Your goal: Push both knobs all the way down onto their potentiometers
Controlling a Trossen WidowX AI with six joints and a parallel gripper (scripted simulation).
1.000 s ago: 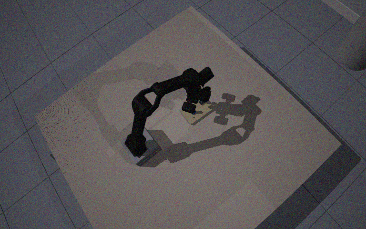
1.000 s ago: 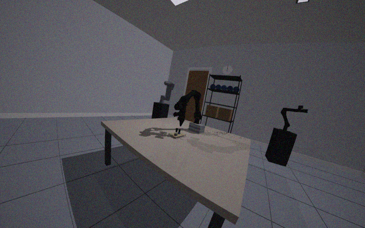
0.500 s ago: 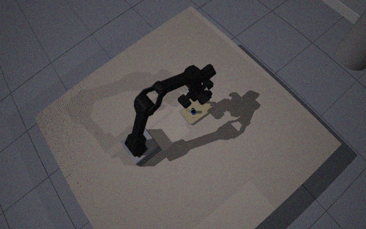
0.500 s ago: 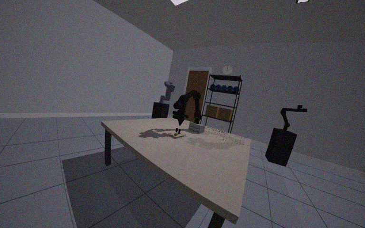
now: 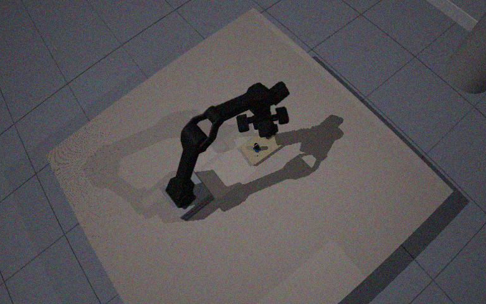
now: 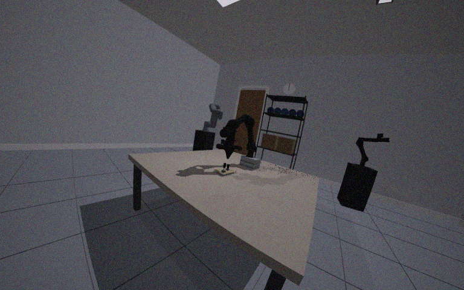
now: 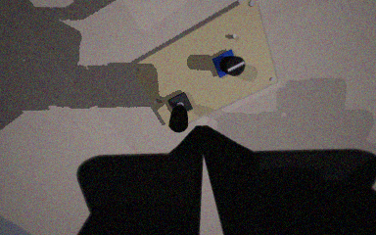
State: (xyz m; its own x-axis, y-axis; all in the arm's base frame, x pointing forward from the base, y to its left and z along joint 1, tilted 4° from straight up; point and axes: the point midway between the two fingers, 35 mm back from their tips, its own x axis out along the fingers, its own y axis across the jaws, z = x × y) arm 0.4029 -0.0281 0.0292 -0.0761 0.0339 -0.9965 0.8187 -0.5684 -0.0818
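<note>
My gripper tip is now 70 mm above the dark knob, 50 mm past it and 10 mm to the left of it.
</note>
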